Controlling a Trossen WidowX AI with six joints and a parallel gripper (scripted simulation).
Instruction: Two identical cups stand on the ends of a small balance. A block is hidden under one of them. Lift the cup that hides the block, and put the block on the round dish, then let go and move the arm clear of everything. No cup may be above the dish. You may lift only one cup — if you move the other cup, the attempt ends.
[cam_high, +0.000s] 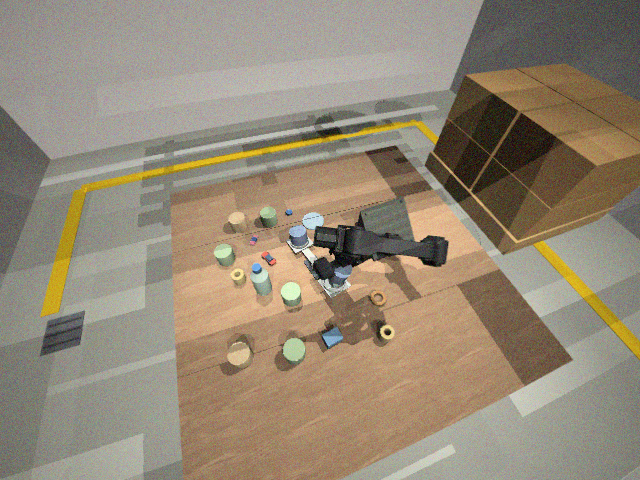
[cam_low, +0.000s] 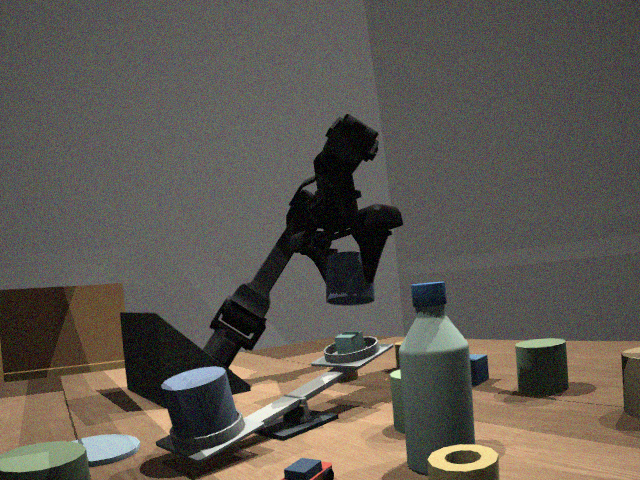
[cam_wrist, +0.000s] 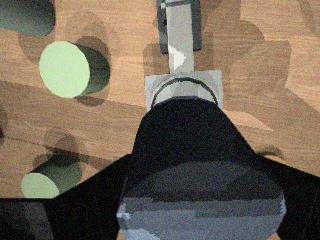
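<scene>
The pale blue round dish lies 37 cm to the right of my gripper tip and 17 cm below it. The rest, counted from my gripper tip: balance: 14 cm below, 13 cm to the right, 5 cm ahead; blue-grey cup: 2 cm to the left, 1 cm behind, 1 cm above; balance beam: 13 cm to the right, 13 cm below, 5 cm ahead.
</scene>
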